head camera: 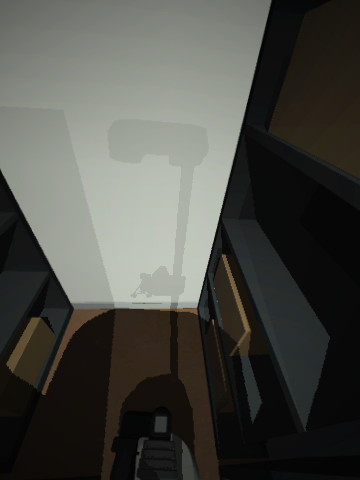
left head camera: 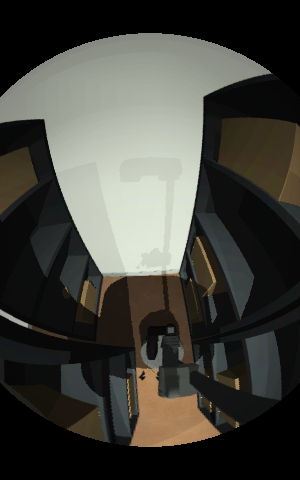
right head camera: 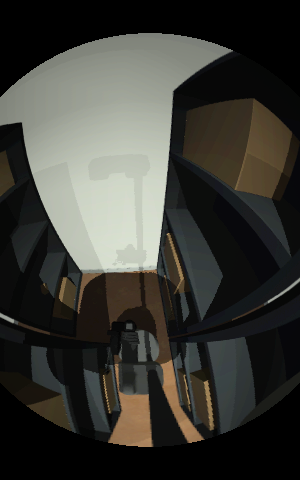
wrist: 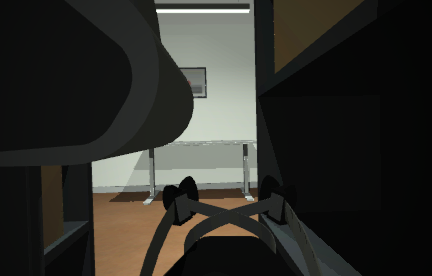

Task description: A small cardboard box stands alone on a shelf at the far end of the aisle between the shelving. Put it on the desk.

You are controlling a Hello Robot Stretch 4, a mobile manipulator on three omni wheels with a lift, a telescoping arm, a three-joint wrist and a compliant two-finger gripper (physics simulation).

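Where they show: gripper, fingertip midpoint: (left head camera: pixel 149 380) (right head camera: pixel 114 375) (wrist: pixel 228 191); robot's base at its link origin: (left head camera: pixel 161 350) (right head camera: pixel 138 347).
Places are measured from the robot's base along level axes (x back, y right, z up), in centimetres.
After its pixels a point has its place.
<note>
A small brown box (left head camera: pixel 66 292) {x -40.3, y -86.7, z 55.6 cm} (right head camera: pixel 44 288) {x -40.4, y -86.6, z 55.3 cm} stands on a shelf in the left shelving near its far end, dim and tiny. It does not show in the wrist view. My gripper (wrist: pixel 228 191) {x 14.0, y -9.1, z 74.7 cm} is open, with its two fingertips wide apart and no object between them. In the left head camera view the gripper (left head camera: pixel 150 375) {x 14.0, y -9.1, z 74.7 cm} is low over the aisle floor, pointing back along the aisle, well away from the small box. A desk (wrist: pixel 220 143) {x 298.1, y -3.1, z 68.0 cm} with a thin pale top and metal legs stands against the wall beyond the aisle in the wrist view.
Dark shelving (head camera: pixel 285 310) (wrist: pixel 320 150) stands close on the right, with larger cardboard boxes (head camera: pixel 232 300) (right head camera: pixel 217 145). Left shelving (head camera: pixel 20 295) {x -70.5, y -88.1, z 50.6 cm} holds a larger box (head camera: pixel 32 345) {x -52.6, y -80.5, z 26.2 cm} (left head camera: pixel 88 300) {x -46.3, y -80.0, z 23.0 cm}. A pale wall (head camera: pixel 150 75) {x -100.4, y -13.4, z 154.0 cm} closes the aisle ahead, and the robot's shadow falls on it.
</note>
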